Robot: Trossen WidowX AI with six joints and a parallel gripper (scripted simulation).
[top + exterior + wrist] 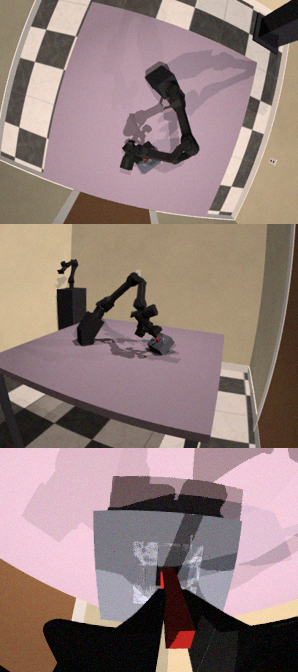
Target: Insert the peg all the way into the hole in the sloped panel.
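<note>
My hand is 1 cm short of the red peg, 2 cm to the right of it and 2 cm above it.
</note>
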